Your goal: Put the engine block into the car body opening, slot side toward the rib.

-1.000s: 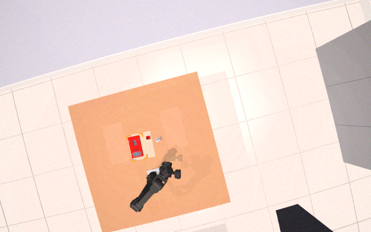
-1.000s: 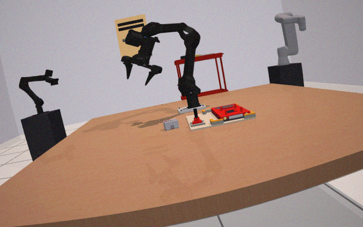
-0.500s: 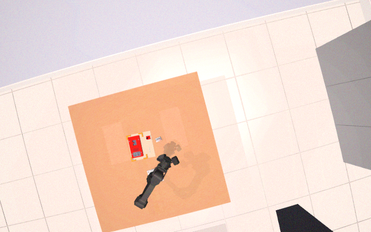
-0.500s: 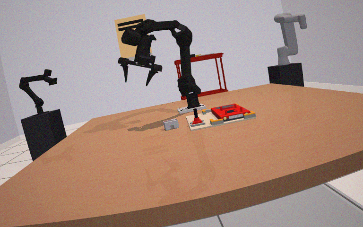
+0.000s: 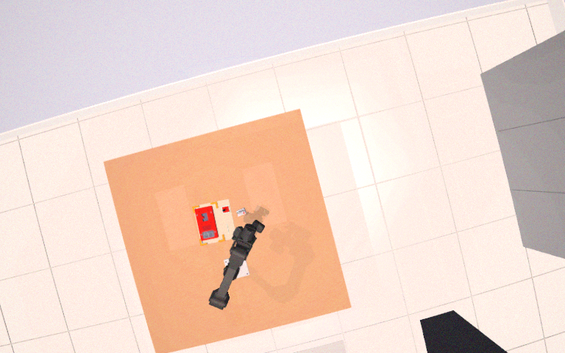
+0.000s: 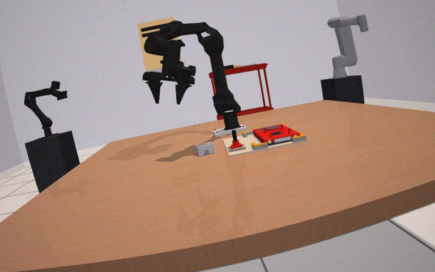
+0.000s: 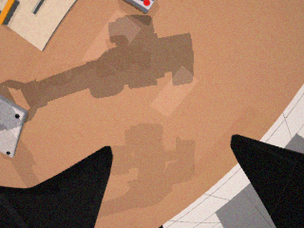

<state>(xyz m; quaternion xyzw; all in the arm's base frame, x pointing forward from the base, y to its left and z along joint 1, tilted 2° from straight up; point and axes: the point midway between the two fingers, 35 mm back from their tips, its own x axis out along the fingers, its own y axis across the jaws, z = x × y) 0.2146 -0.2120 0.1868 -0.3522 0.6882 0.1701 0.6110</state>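
My gripper tip is now 16 cm above the engine block, 11 cm short of it and 9 cm to the right of it. The rest, counted from my gripper tip: base plate (28 cm to the left, 16 cm below, 10 cm ahead).
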